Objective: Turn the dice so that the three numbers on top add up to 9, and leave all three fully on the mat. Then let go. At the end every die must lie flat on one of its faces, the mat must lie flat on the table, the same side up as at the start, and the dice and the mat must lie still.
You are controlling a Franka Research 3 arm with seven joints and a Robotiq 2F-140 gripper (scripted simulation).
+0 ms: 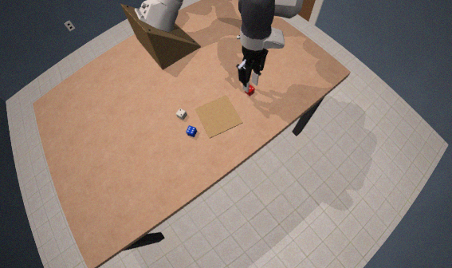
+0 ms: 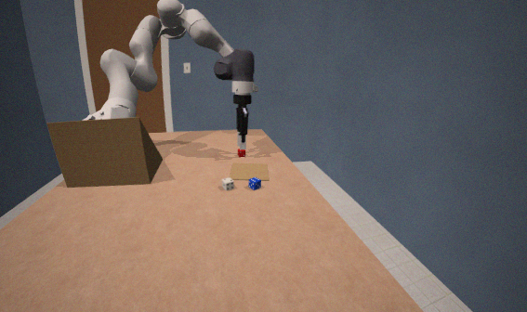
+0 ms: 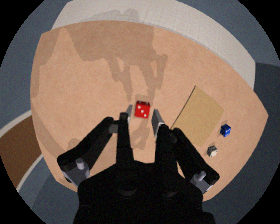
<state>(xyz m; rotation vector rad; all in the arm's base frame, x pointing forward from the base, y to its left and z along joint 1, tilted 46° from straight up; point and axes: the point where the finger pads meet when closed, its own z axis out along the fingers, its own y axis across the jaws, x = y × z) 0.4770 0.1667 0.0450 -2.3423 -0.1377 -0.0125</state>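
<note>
Now: the red die 60 mm below my hand. The rest, counted from my hand: white die (280 mm to the right, 80 mm behind, 60 mm below); then blue die (290 mm to the right, 60 mm below, 10 mm ahead); then tan mat (170 mm to the right, 70 mm below, 10 mm ahead).
</note>
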